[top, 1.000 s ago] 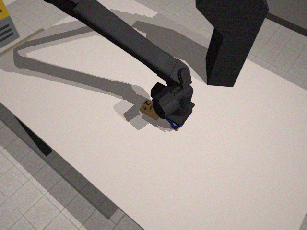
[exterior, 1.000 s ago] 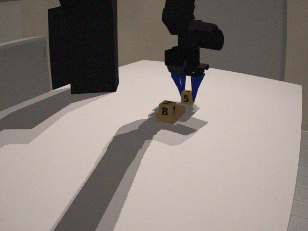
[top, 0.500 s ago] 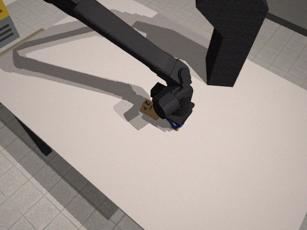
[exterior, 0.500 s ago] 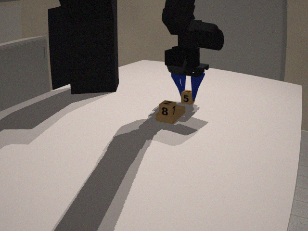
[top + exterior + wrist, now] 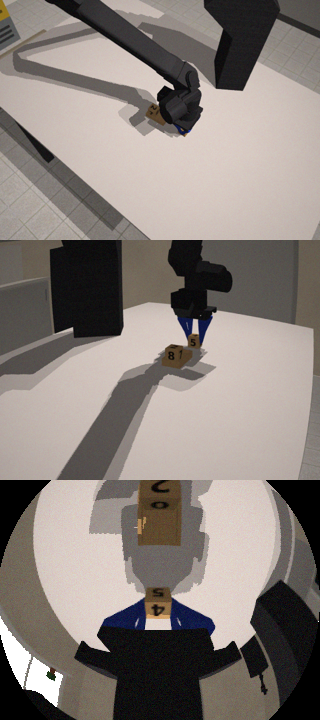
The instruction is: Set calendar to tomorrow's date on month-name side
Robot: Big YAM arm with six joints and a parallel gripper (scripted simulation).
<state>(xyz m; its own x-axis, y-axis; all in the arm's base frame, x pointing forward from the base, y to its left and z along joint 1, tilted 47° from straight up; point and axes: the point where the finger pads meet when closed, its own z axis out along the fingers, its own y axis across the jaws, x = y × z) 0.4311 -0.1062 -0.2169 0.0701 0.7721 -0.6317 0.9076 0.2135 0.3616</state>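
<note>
Now: the wooden digit cube 10 mm behind my hand and 130 mm to the right of it. Round my hand: wooden tray: 10 mm behind, 110 mm to the right, 10 mm below.
</note>
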